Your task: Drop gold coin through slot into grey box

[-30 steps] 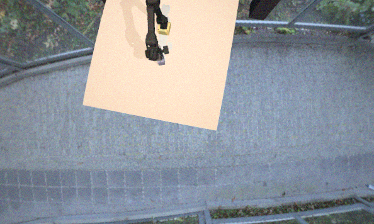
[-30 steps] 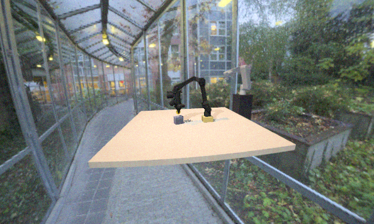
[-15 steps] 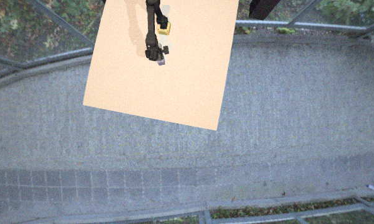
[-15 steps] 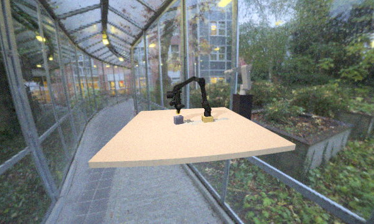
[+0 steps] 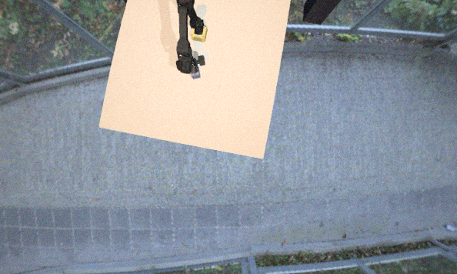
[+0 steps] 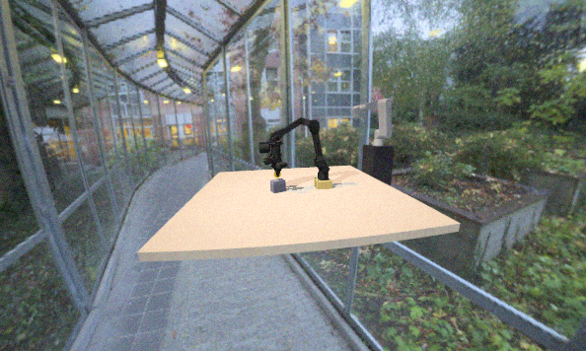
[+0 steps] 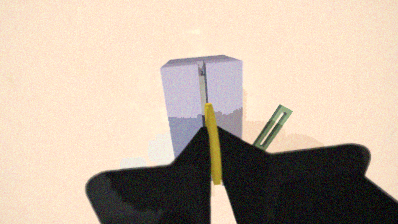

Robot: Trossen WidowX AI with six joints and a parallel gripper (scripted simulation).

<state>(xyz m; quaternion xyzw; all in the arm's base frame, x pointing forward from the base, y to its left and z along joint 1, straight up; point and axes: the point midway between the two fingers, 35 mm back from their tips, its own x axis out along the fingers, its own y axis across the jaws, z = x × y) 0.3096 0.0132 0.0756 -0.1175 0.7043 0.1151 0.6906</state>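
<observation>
My gripper tip is 1 cm below the gold coin.
</observation>
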